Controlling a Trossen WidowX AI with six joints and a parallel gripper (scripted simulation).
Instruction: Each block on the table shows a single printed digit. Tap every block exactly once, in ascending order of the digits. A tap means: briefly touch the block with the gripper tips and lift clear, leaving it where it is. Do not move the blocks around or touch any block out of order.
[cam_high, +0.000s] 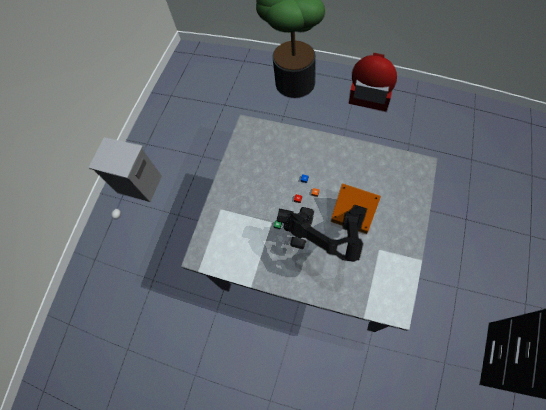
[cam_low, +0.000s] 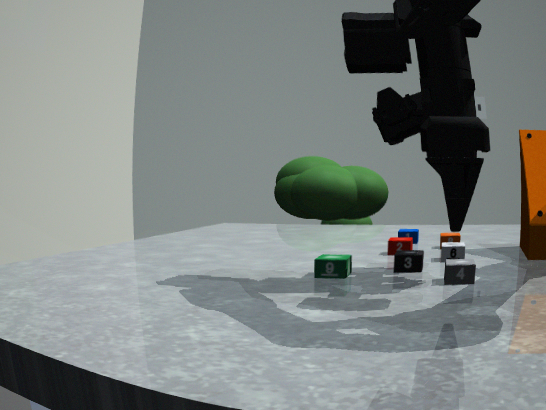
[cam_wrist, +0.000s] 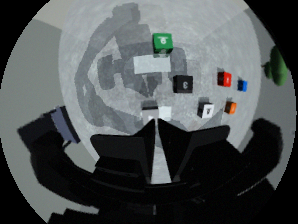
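The grey 4 block is 40 mm below my gripper tip, 10 mm to the left of it and 10 mm behind it. Also, from my gripper tip: green 9 block (130 mm ahead, 40 mm below, 10 mm to the right); black 3 block (60 mm ahead, 50 mm to the right, 40 mm below); white 6 block (120 mm to the right, 40 mm below, 10 mm ahead).
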